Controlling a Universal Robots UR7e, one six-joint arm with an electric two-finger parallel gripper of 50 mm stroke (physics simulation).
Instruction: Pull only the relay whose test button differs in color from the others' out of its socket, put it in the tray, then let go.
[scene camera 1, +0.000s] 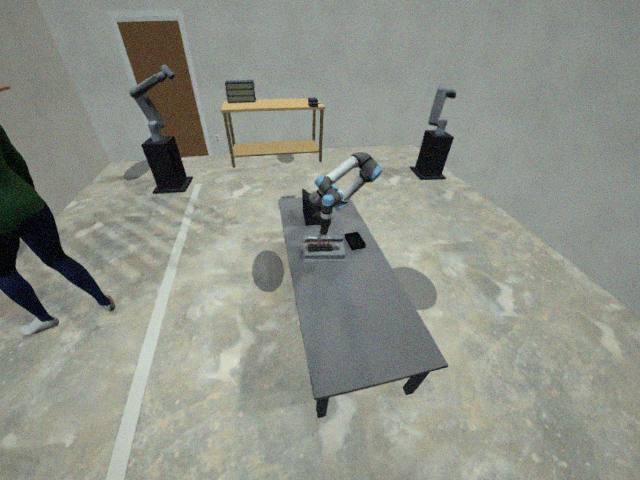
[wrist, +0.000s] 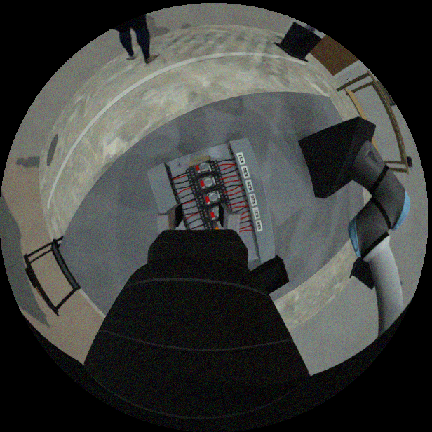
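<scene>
A grey relay panel (scene camera 1: 324, 256) (wrist: 161, 190) stands on the table, with a row of clear relays in dark sockets and red wires. Relays with red test buttons (wrist: 206, 182) (wrist: 212, 198) show in the wrist view. The relay with an orange test button (wrist: 217, 228) is at the row's near end there, mostly hidden by the gripper body. My gripper (scene camera 1: 323, 233) (wrist: 200, 210) is open and empty above the row, its fingers on either side of it near the orange-button relay; their exact height is unclear. The black tray (scene camera 1: 355, 240) (wrist: 272, 275) lies beside the panel, partly covered by the gripper body in the wrist view.
The grey table (scene camera 1: 361, 320) (wrist: 115, 210) carries the panel, tray and arm base. The dark base mount (scene camera 1: 310, 209) (wrist: 335, 157) stands behind the panel. A label strip (wrist: 249, 192) runs along one panel side. A person (scene camera 1: 25, 217) stands on the floor at the left.
</scene>
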